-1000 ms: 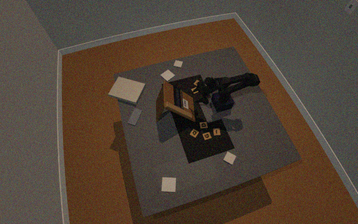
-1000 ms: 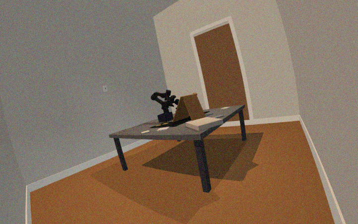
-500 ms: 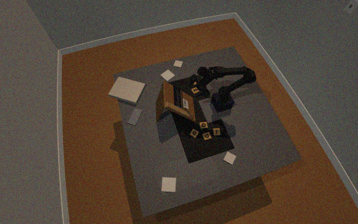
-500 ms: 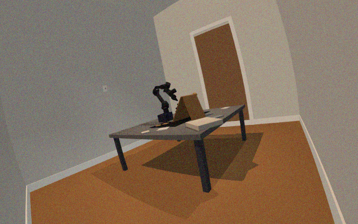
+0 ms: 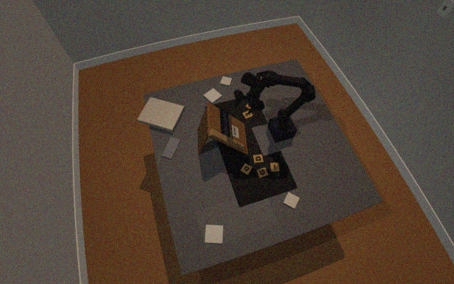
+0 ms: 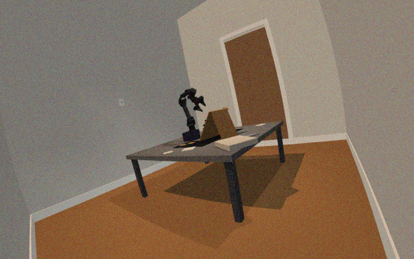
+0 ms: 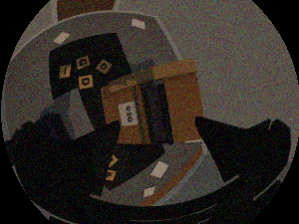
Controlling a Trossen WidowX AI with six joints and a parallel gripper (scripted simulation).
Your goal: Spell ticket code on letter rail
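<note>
Right now my gripper tip is 21 cm above the white ticket and 3 cm short of it. From my gripper tip the other things lie so: black mat 31 cm below, 7 cm to the left, 7 cm behind; grey slab 45 cm ahead, 30 cm below, 7 cm to the right; letter tile 30 cm below, 22 cm to the right, 18 cm behind.
</note>
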